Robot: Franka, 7 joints.
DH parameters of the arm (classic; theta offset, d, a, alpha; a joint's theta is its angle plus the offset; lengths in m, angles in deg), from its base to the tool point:
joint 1: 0 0.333 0 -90
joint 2: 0 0 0 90
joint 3: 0 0.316 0.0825 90
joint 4: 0 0 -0.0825 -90
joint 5: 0 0.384 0 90
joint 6: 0 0 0.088 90
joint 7: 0 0.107 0 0
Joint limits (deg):
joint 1: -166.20..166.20
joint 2: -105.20..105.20
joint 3: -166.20..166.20
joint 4: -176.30..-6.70
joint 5: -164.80..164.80
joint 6: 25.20..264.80
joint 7: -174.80..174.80
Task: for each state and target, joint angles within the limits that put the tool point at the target. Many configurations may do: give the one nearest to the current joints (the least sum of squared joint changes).
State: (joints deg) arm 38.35 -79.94 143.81 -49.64 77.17 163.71 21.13
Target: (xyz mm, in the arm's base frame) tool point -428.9 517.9 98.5
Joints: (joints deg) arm 0.99 -84.00 124.20 -91.47 83.47 169.26 21.13
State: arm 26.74 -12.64 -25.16 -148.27 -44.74 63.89 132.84
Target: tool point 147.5 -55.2 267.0
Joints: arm 29.54 -12.34 -22.89 -169.69 -34.79 58.53 132.84
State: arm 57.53 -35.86 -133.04 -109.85 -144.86 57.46 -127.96
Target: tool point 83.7 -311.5 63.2
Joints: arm 62.80 -50.97 -135.76 -156.57 -135.60 59.50 -127.96
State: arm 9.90 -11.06 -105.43 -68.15 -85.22 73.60 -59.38
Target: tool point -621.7 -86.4 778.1
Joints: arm -16.75 -25.90 -123.30 -53.63 -90.65 78.33 -59.38
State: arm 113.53 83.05 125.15 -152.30 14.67 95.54 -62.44
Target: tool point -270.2 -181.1 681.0
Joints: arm 116.37 81.16 134.45 -128.46 17.67 105.27 -62.44
